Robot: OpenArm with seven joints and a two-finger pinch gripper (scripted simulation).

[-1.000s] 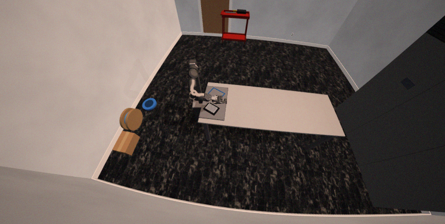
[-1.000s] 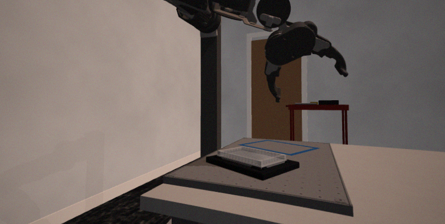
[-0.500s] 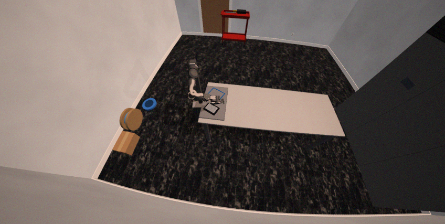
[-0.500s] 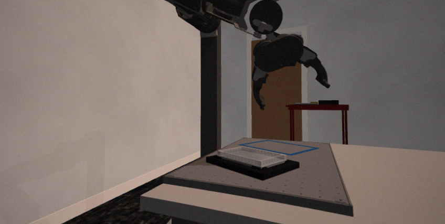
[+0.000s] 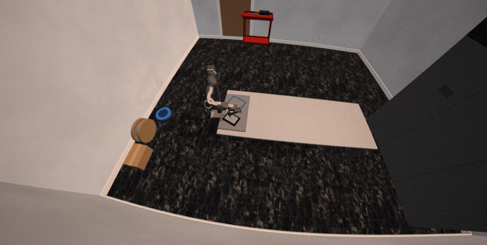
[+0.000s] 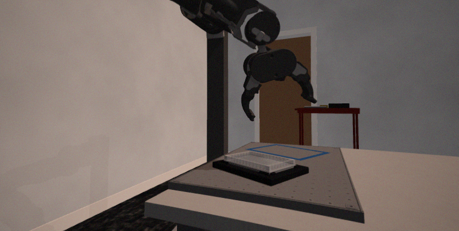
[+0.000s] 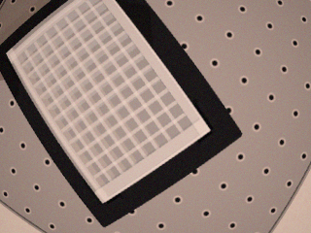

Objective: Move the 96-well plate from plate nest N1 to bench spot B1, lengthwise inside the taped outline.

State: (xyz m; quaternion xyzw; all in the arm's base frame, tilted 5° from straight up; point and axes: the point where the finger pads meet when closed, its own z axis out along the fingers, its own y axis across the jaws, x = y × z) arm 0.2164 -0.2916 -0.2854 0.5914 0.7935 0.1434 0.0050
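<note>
The clear 96-well plate is 110 mm below my hand, 50 mm behind it and 10 mm to the left of it. Also, from my hand: black plate nest (120 mm below, 50 mm behind, 10 mm to the left).
</note>
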